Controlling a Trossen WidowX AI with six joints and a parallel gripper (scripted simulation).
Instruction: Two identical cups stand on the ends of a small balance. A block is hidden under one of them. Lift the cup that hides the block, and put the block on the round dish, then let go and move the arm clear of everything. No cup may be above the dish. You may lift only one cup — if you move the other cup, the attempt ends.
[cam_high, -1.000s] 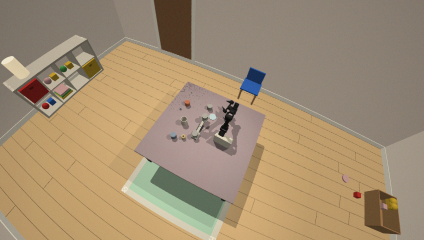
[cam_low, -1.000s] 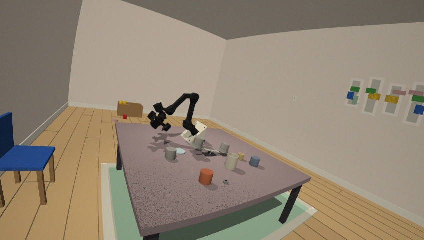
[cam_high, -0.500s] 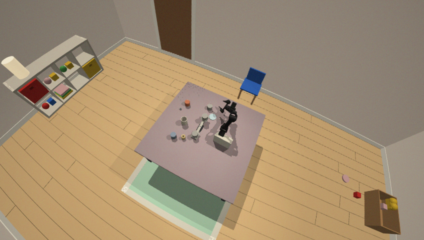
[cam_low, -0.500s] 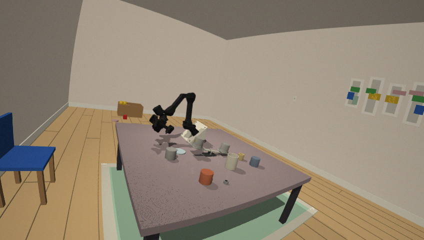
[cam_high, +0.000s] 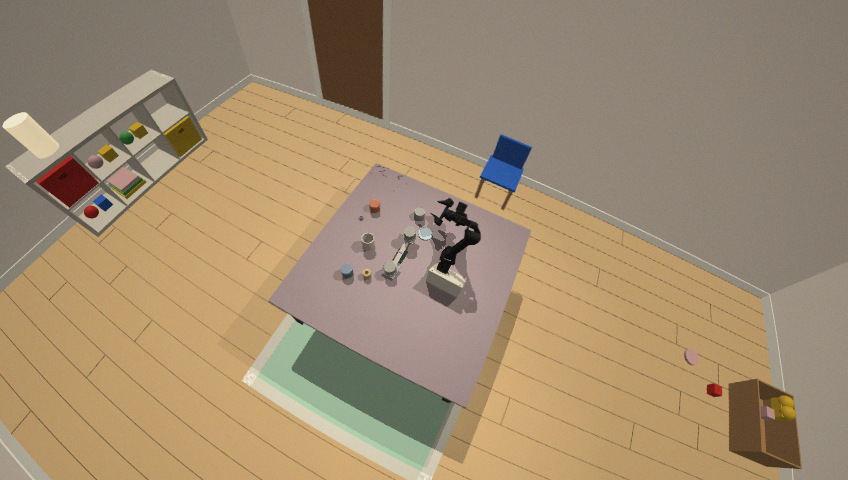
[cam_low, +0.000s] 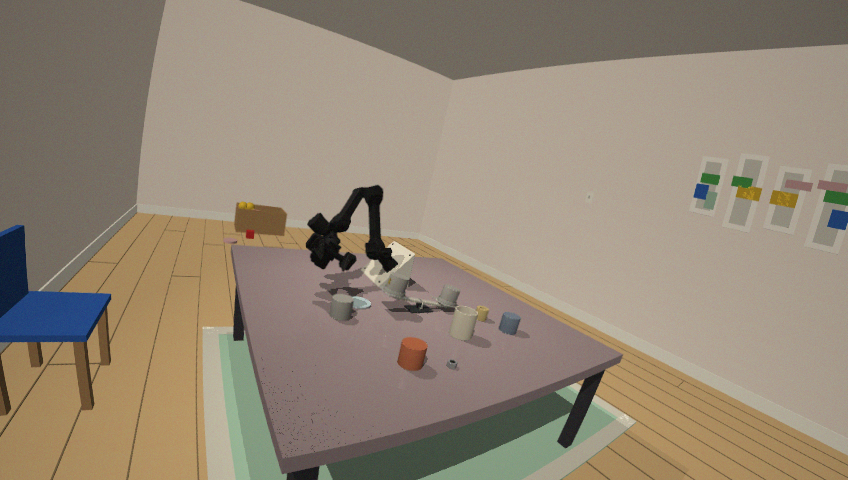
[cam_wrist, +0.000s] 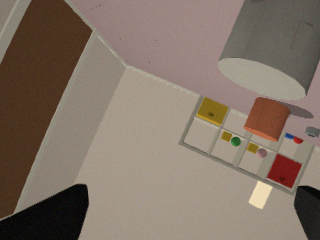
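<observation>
Now: gripper tip 490 mm to the right of the grey block and 110 mm above it. From my gripper tip the other things lie so: pale blue round dish: 150 mm below, 120 mm to the left, 30 mm behind; then balance: 360 mm to the left, 110 mm below, 20 mm ahead; then orange cup: 360 mm ahead, 160 mm to the left, 110 mm below.
</observation>
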